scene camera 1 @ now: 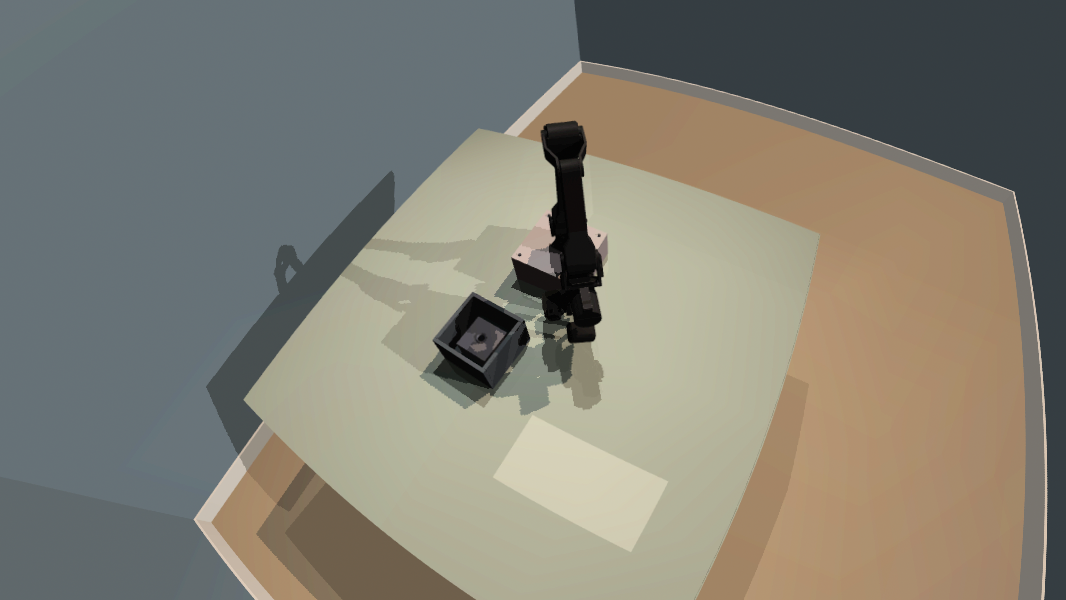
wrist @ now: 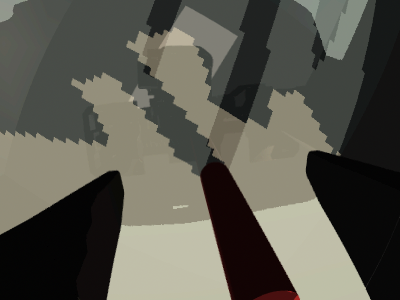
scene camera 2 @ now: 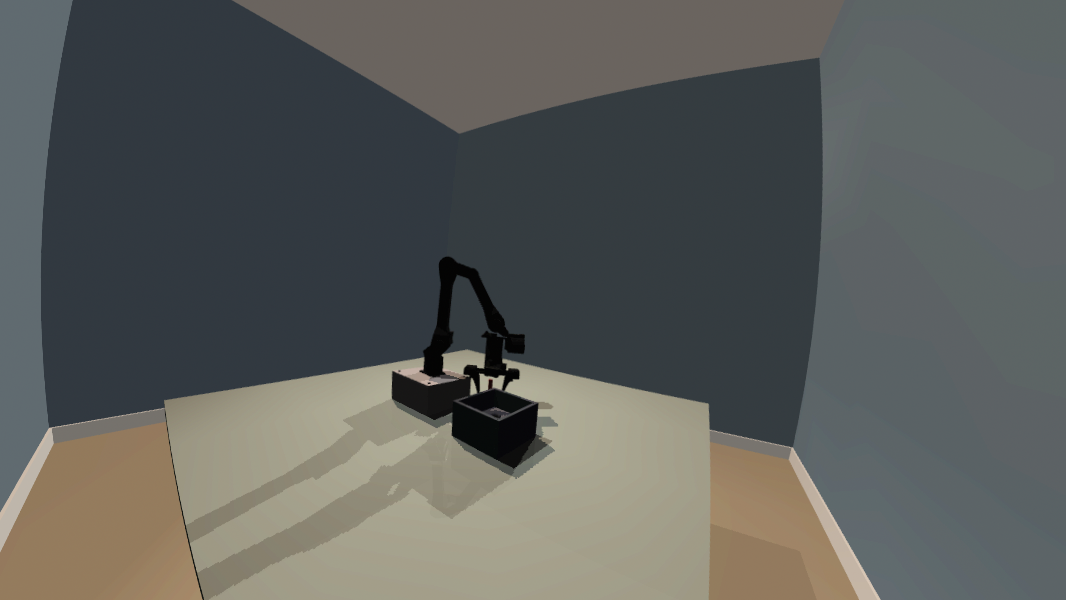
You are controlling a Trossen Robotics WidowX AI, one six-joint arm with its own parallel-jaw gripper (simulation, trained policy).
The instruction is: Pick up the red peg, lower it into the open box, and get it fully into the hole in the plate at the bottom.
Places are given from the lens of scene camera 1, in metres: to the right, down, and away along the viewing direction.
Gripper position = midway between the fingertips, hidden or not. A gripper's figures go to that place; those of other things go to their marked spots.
my gripper point(scene camera 1: 575, 322): 0.10, 0.06, 1.11
dark box point(scene camera 1: 475, 305): -0.14, 0.01, 1.14
grey plate point(scene camera 1: 482, 339): -0.12, 0.10, 1.11
